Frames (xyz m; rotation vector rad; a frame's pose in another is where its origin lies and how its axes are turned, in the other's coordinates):
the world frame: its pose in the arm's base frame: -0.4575 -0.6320 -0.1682 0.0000 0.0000 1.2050
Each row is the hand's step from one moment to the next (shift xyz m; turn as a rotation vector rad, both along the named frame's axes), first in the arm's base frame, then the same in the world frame.
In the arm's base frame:
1: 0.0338 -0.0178 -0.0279 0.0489 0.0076 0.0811
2: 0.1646 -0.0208 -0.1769 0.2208 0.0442 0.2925
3: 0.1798 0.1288 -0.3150 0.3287 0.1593 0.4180
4: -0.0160 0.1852 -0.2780 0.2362 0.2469 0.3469
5: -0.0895 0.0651 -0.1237 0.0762 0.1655 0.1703
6: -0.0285 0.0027 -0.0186 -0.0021 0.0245 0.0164
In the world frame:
1: -0.0045 -0.0379 -0.0279 0.0246 -0.0429 0.0811
2: 0.0395 -0.1611 -0.1769 0.1203 -0.1904 0.2925
3: 0.1846 -0.1218 -0.3150 0.2663 -0.2500 0.4180
4: 0.1672 0.0812 -0.2780 0.3151 -0.1323 0.3469
5: 0.0288 0.1069 -0.1237 0.1818 -0.0120 0.1703
6: -0.0077 0.0276 -0.0186 0.0221 0.0107 0.0164

